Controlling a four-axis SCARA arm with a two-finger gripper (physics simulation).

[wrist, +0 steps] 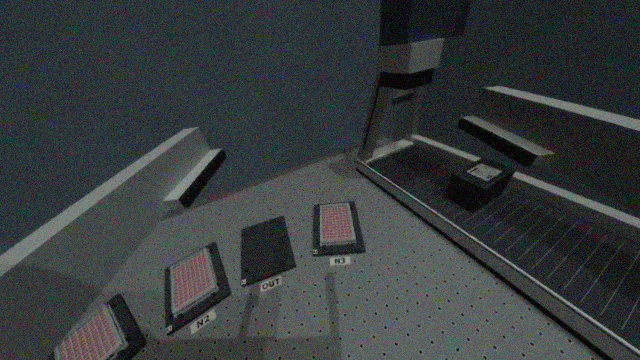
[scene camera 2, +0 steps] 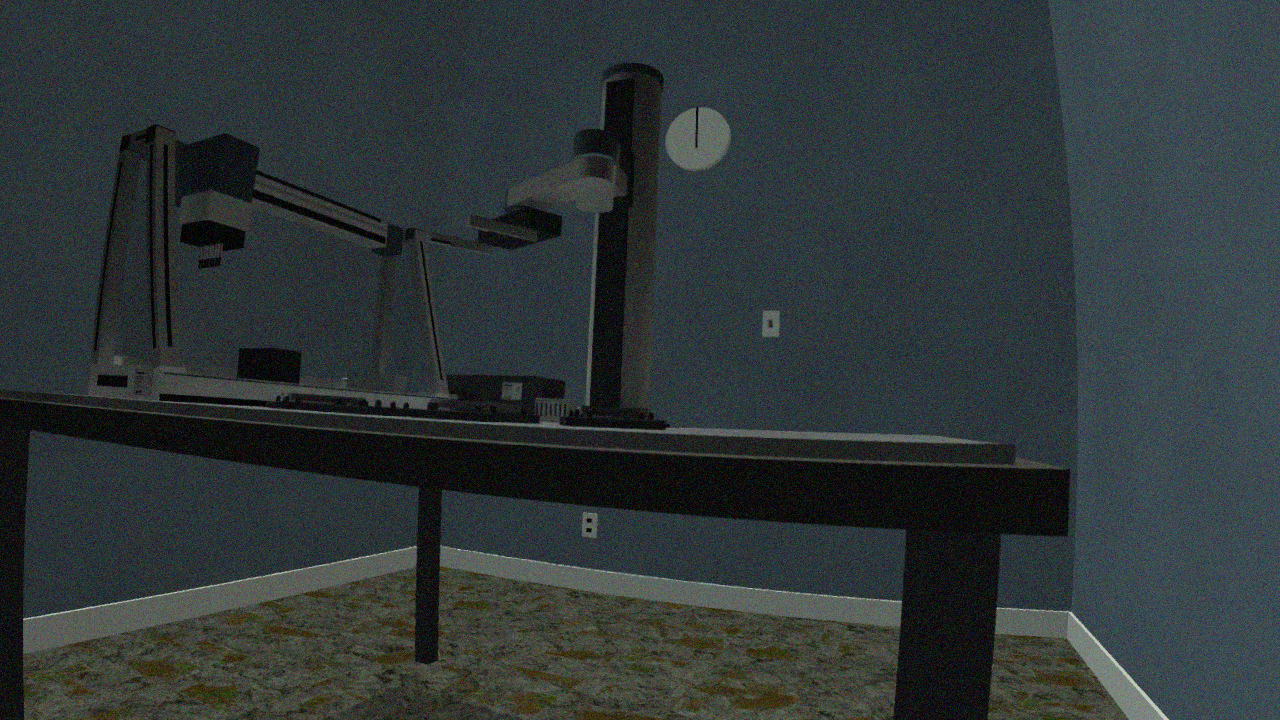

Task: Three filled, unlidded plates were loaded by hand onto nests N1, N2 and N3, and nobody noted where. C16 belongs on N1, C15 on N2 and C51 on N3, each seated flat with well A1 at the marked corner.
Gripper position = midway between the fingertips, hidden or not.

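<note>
Plate C16 (wrist: pixel 192 280). Dark out nest (scene camera 2: pixel 350 409). My gripper (scene camera 2: pixel 447 228), also at (wrist: pixel 337 124).
</note>
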